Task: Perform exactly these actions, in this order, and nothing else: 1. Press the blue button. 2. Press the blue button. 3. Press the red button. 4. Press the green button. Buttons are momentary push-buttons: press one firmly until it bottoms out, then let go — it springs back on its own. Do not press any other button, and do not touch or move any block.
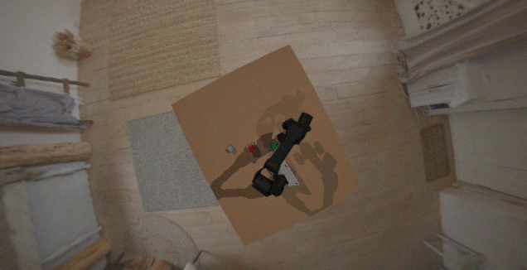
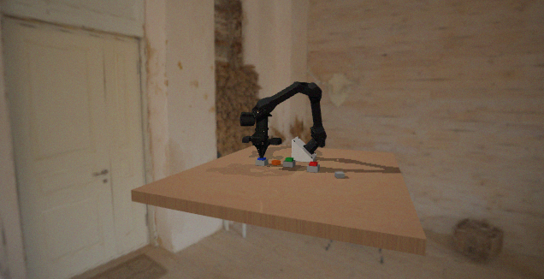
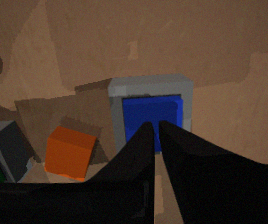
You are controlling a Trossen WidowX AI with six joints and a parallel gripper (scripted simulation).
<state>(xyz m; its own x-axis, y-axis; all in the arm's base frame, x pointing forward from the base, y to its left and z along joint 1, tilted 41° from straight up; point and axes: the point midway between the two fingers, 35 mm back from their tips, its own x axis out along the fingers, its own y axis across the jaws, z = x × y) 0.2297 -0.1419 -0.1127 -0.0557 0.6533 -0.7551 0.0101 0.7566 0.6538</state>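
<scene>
Right now the blue button is 10 mm below my gripper tip. From my gripper tip the other things lie so: green button (20 mm behind, 130 mm to the left); then red button (20 mm ahead, 260 mm to the left); then orange block (30 mm behind, 60 mm to the left, 20 mm below).
</scene>
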